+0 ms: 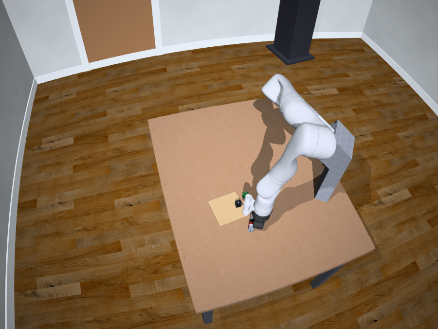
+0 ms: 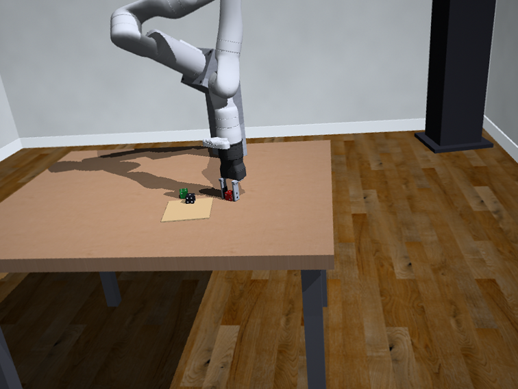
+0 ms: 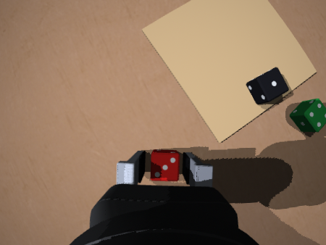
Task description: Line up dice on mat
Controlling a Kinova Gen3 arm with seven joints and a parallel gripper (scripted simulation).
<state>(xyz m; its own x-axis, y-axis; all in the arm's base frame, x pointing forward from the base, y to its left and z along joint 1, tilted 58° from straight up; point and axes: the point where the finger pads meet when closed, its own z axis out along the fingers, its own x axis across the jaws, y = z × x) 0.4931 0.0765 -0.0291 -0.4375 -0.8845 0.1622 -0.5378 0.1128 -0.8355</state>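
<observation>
The red die is 10 mm below my hand. Round my hand: green die 50 mm behind, 150 mm to the right, 10 mm below; tan mat 50 mm ahead, 130 mm to the right, 20 mm below; black die 120 mm to the right.
</observation>
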